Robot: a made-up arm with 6 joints.
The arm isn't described. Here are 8 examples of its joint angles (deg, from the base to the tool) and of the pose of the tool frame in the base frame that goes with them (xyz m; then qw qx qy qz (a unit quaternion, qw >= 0)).
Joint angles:
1: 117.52 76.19 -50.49 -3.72 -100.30 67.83
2: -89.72 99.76 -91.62 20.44 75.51 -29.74
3: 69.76 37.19 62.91 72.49 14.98 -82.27
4: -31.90 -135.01 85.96 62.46 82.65 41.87
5: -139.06 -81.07 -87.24 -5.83 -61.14 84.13
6: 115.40 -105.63 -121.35 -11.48 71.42 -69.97
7: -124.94 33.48 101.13 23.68 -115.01 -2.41
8: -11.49 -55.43 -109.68 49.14 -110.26 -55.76
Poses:
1: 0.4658 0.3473 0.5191 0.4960 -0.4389 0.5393 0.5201
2: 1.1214 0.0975 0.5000 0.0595 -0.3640 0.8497 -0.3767
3: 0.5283 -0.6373 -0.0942 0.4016 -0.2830 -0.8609 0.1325
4: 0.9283 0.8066 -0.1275 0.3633 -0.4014 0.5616 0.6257
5: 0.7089 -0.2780 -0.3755 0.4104 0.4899 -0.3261 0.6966
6: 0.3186 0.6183 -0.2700 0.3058 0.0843 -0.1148 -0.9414
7: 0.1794 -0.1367 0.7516 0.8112 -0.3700 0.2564 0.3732
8: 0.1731 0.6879 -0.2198 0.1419 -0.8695 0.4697 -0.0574
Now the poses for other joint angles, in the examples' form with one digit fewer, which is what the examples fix.
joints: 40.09 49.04 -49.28 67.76 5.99 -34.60
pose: -0.483 0.024 0.591 0.556 -0.803 -0.212 0.019
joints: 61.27 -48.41 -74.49 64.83 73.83 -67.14
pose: 0.921 -0.423 -0.429 0.480 0.156 0.083 0.859
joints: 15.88 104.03 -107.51 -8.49 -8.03 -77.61
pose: 0.318 0.033 -0.385 0.600 0.476 -0.312 0.562
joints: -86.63 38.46 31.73 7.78 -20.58 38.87
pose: 0.448 -0.258 -0.195 0.567 0.408 0.469 0.540
